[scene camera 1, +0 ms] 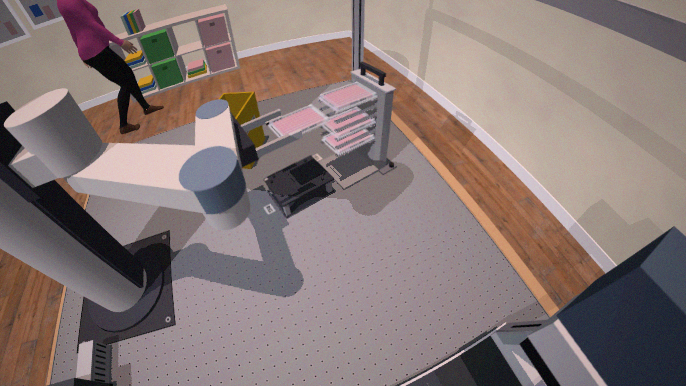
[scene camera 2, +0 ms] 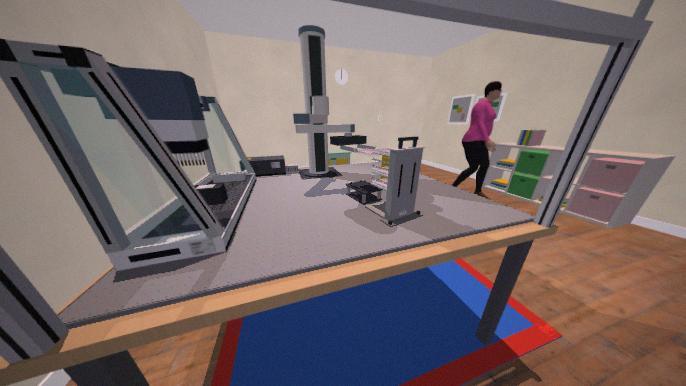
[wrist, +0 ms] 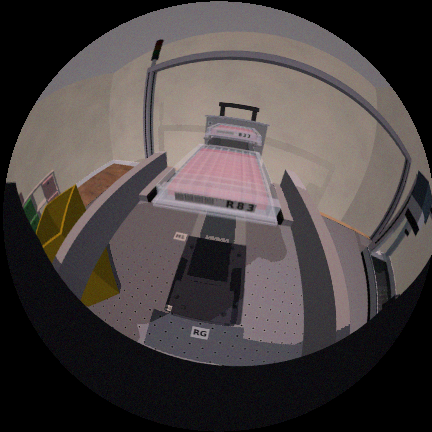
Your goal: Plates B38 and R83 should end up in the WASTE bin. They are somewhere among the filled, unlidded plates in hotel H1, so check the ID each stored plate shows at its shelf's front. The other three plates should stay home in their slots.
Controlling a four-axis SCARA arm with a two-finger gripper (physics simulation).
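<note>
My gripper is shut on plate R83, a pink-filled plate whose ID faces the wrist camera. It holds the plate level in front of hotel H1, apart from the stored plates. The top stored plate reads B33 in the wrist view. Two more pink plates, an upper one and a lower one, sit below it; their IDs cannot be read. B38 cannot be made out. The yellow bin stands beside the gripper, partly hidden by it.
A black stand with an RG label in front is below the held plate. The hotel's black handle rises above its post. A large machine stands across the table. A person stands beyond the table.
</note>
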